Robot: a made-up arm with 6 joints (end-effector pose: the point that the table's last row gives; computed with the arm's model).
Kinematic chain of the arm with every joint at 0, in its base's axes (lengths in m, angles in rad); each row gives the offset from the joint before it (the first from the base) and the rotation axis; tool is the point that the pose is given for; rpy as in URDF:
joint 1: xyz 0 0 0.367 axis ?
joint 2: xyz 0 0 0 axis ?
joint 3: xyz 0.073 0 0.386 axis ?
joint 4: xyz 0.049 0 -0.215 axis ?
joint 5: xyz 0 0 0 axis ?
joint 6: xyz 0.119 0 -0.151 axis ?
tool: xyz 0 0 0 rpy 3.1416 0 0
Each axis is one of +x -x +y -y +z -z.
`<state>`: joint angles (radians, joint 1 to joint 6).
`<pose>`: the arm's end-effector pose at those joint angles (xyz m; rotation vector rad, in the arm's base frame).
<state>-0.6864 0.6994 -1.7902 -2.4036 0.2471 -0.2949</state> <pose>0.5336 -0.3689 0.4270 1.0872 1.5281 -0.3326</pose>
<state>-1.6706 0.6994 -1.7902 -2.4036 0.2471 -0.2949</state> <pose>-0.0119 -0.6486 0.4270 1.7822 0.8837 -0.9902</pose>
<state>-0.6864 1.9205 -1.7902 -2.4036 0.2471 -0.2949</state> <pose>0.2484 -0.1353 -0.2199 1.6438 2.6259 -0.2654</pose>
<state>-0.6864 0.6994 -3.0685 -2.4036 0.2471 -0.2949</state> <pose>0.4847 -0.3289 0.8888 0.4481 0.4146 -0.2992</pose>
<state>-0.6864 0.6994 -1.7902 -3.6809 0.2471 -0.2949</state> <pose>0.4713 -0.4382 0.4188 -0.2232 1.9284 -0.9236</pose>
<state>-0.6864 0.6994 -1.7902 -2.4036 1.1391 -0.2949</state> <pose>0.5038 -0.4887 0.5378 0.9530 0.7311 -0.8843</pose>
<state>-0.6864 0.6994 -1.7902 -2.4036 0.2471 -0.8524</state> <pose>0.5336 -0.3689 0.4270 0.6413 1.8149 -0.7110</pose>
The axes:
joint 1: +z
joint 2: +y
joint 3: +y
joint 4: -z
joint 5: +y
joint 6: -z

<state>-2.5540 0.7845 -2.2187 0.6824 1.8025 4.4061</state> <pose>-0.4434 -0.4274 0.4628 2.6564 -0.8841 1.1205</pose>
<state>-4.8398 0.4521 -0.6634 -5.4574 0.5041 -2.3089</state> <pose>0.0721 0.3817 0.3014 -0.2427 -2.7561 0.1759</pose>
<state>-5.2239 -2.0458 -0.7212 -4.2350 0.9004 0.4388</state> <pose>-0.1783 -0.2372 0.6550 -0.4714 -0.6355 0.5314</pose>
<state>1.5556 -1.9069 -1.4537 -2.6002 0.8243 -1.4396</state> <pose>0.0071 -0.5496 0.6876 1.0324 0.0945 0.6459</pose>
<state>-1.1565 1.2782 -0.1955 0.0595 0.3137 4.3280</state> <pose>0.0349 -0.0891 0.1210 -1.6319 -0.6205 0.0473</pose>
